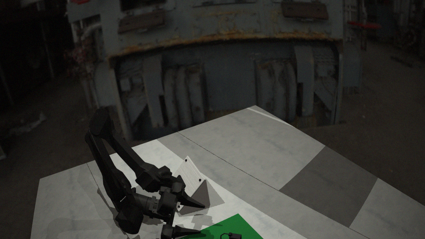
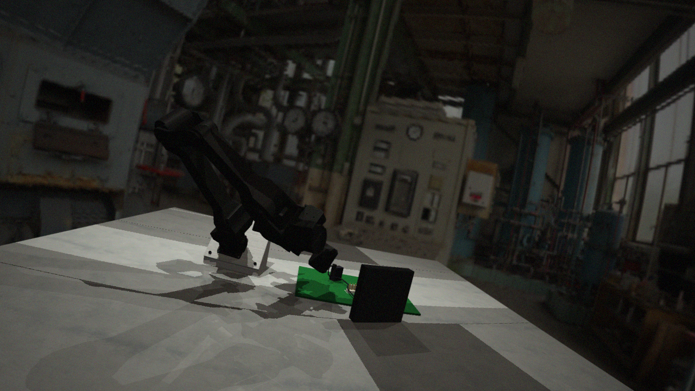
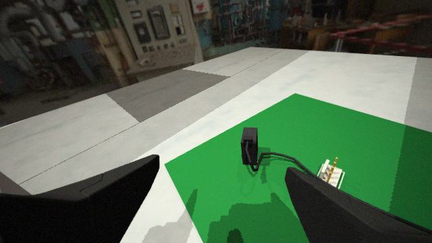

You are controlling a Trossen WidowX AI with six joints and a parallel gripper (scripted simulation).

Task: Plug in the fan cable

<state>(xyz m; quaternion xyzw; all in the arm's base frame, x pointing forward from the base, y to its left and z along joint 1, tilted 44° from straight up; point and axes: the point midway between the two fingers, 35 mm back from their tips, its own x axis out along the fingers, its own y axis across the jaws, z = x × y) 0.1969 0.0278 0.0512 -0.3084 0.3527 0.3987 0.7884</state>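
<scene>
Right now the black plug is 7 cm ahead of my gripper tip, 6 cm to the left of it and 7 cm below it. The rest, counted from my gripper tip: green board: 12 cm ahead, 2 cm to the left, 10 cm below; then fan header: 12 cm ahead, 1 cm to the right, 9 cm below; then black fan: 16 cm ahead, 15 cm to the right, 3 cm below.
</scene>
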